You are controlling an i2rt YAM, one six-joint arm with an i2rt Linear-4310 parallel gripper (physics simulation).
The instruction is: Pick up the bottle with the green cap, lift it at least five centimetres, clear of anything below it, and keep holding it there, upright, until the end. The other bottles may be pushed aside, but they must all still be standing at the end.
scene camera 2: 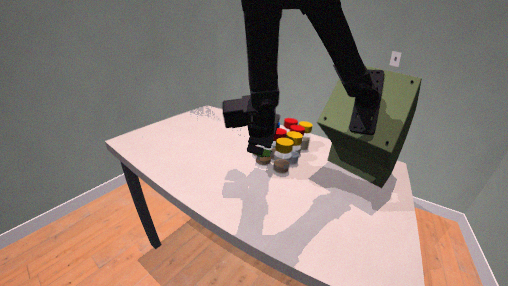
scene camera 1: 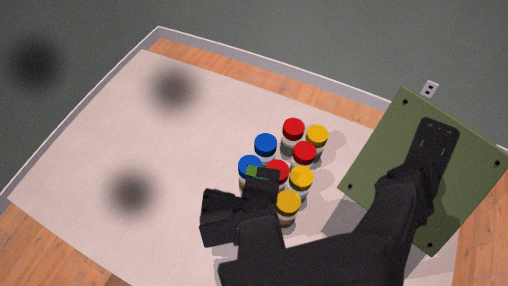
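Pixels of known places: gripper, fingertip midpoint: (scene camera 2: 264, 143); arm's base at its link origin: (scene camera 2: 368, 100) (scene camera 1: 420, 175).
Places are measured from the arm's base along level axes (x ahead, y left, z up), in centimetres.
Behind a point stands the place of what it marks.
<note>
The bottle with the green cap (scene camera 1: 259, 177) (scene camera 2: 263, 160) @(x 25.3, y 12.0, z -25.1 cm) is mostly hidden by my gripper; a thin green edge shows in scene camera 1 and its brown lower part stands on the table in scene camera 2. My gripper (scene camera 1: 261, 174) (scene camera 2: 260, 149) @(x 27.0, y 10.2, z -19.9 cm) is open and low, with its fingers down around this bottle's upper part. How the fingers sit on each side is hidden. A blue-capped bottle (scene camera 1: 249, 165) is close on one side, a red-capped bottle (scene camera 1: 277, 170) close on another, and a yellow-capped bottle (scene camera 1: 288, 203) @(x 19.5, y 9.9, z -16.9 cm) (scene camera 2: 284, 145) @(x 18.4, y 11.6, z -17.0 cm) stands beside the gripper.
More bottles stand behind: blue-capped (scene camera 1: 265, 145) @(x 31.5, y 0.1, z -16.9 cm), red-capped (scene camera 1: 293, 129) @(x 28.4, y -7.8, z -16.9 cm) (scene camera 2: 290, 123) @(x 27.6, y -6.5, z -17.2 cm), another red-capped (scene camera 1: 304, 152) @(x 22.9, y -3.4, z -16.9 cm), yellow-capped (scene camera 1: 317, 135) @(x 22.6, y -9.6, z -16.9 cm) (scene camera 2: 305, 126) @(x 21.7, y -7.9, z -17.0 cm) and another yellow-capped (scene camera 1: 301, 178) @(x 20.1, y 3.0, z -16.9 cm) (scene camera 2: 295, 138) @(x 18.8, y 4.4, z -17.1 cm). The green block (scene camera 1: 377, 135) @(x 10.2, y -2.4, z 1.3 cm) (scene camera 2: 360, 162) @(x -2.2, y -7.0, z -22.1 cm) carries the arm's base at the right.
</note>
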